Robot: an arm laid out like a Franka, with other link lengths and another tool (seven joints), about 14 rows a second.
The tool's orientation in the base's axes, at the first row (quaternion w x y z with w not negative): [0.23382, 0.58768, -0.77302, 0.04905]
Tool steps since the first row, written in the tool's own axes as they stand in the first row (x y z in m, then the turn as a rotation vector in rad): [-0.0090, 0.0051, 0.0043, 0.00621, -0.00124, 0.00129]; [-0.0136, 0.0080, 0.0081, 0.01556, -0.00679, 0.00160]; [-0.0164, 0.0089, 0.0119, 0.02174, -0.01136, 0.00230]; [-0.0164, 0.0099, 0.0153, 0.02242, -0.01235, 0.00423]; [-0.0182, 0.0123, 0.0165, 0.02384, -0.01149, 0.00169]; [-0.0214, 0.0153, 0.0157, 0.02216, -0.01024, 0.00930]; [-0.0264, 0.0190, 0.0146, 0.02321, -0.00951, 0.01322]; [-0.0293, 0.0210, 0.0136, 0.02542, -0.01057, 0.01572]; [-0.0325, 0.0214, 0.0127, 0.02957, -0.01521, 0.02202]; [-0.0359, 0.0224, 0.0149, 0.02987, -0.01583, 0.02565]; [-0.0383, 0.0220, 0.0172, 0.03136, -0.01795, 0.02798]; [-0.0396, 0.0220, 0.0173, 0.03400, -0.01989, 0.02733]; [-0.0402, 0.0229, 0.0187, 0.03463, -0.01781, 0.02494]
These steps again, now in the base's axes. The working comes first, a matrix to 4 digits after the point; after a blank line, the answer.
The tool's axes in the first row as the columns of a matrix, in the base's axes (used below as rounded here):
[-0.1999, -0.9315, -0.3038]
[-0.8856, 0.3045, -0.3507]
[0.4191, 0.1990, -0.8858]

[-0.0043, 0.0080, -0.0066, -0.00048, -0.00633, 0.00121]; [-0.0072, 0.0116, -0.0113, 0.00273, -0.01641, 0.00375]; [-0.0086, 0.0131, -0.0156, 0.00554, -0.02352, 0.00481]; [-0.0106, 0.0122, -0.0185, 0.00574, -0.02510, 0.00319]; [-0.0128, 0.0141, -0.0198, 0.00542, -0.02520, 0.00621]; [-0.0147, 0.0181, -0.0198, 0.00228, -0.02600, -0.00099]; [-0.0169, 0.0240, -0.0202, 0.00020, -0.02809, -0.00388]; [-0.0178, 0.0276, -0.0201, -0.00001, -0.03124, -0.00537]; [-0.0173, 0.0308, -0.0206, 0.00157, -0.03854, -0.01014]; [-0.0182, 0.0334, -0.0238, 0.00098, -0.04027, -0.01335]; [-0.0181, 0.0346, -0.0269, 0.00195, -0.04305, -0.01521]; [-0.0178, 0.0357, -0.0275, 0.00343, -0.04575, -0.01392]; [-0.0190, 0.0360, -0.0289, 0.00209, -0.04484, -0.01112]
